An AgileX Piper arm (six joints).
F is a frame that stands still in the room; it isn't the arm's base.
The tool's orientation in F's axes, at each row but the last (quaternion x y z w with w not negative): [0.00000 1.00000 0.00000 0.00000]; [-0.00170 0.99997 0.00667 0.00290]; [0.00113 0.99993 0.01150 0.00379]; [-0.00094 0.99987 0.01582 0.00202]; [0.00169 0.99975 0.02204 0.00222]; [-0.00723 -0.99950 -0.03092 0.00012]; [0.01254 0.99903 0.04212 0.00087]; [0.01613 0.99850 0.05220 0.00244]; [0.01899 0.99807 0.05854 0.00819]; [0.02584 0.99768 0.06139 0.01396]
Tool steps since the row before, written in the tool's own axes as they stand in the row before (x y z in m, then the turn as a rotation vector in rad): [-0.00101 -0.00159 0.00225 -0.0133 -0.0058 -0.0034]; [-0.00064 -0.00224 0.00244 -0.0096 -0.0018 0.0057]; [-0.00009 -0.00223 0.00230 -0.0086 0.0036 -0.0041]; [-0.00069 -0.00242 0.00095 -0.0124 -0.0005 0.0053]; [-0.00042 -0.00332 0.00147 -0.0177 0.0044 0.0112]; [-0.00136 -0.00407 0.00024 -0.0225 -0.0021 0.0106]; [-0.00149 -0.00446 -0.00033 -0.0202 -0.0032 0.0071]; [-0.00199 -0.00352 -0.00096 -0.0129 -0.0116 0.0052]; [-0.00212 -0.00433 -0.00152 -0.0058 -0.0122 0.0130]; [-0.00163 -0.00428 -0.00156 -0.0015 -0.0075 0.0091]
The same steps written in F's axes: [0.00101 -0.00159 -0.00225 0.0133 -0.0058 0.0034]; [0.00066 -0.00221 -0.00247 0.0096 -0.0017 -0.0057]; [0.00010 -0.00218 -0.00235 0.0086 0.0035 0.0042]; [0.00070 -0.00239 -0.00102 0.0124 -0.0003 -0.0053]; [0.00042 -0.00325 -0.00161 0.0178 0.0048 -0.0109]; [0.00130 -0.00407 -0.00049 0.0225 -0.0018 -0.0107]; [0.00138 -0.00451 -0.00005 0.0201 -0.0031 -0.0073]; [0.00187 -0.00366 0.00059 0.0126 -0.0114 -0.0063]; [0.00193 -0.00456 0.00103 0.0056 -0.0108 -0.0143]; [0.00137 -0.00452 0.00106 0.0014 -0.0064 -0.0099]
